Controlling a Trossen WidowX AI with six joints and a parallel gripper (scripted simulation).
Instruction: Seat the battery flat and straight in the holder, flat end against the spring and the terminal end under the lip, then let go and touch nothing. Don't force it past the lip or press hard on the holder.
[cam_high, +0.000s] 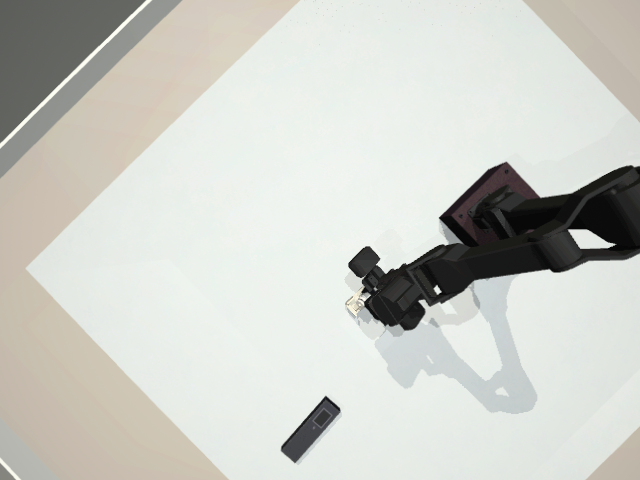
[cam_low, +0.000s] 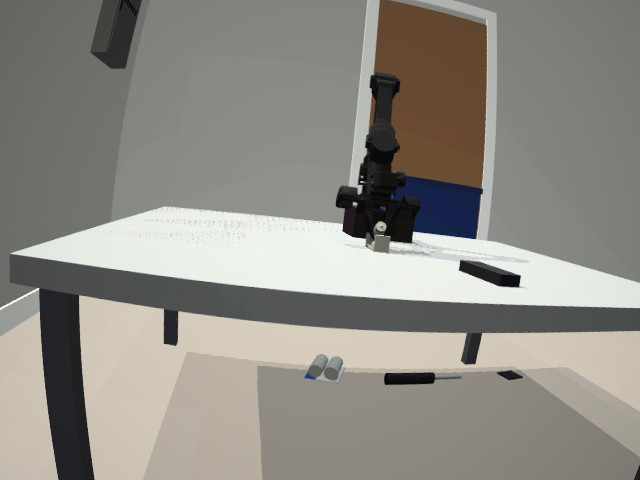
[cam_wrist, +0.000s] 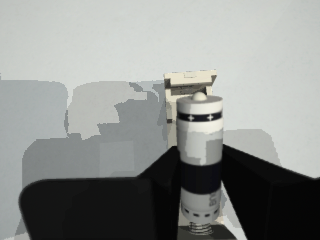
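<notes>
The battery lies 1 cm above my gripper tip. Round my gripper tip: screwdriver 31 cm ahead, 22 cm below, 7 cm to the left; black flat box 31 cm ahead, 15 cm to the left, 1 cm below.
</notes>
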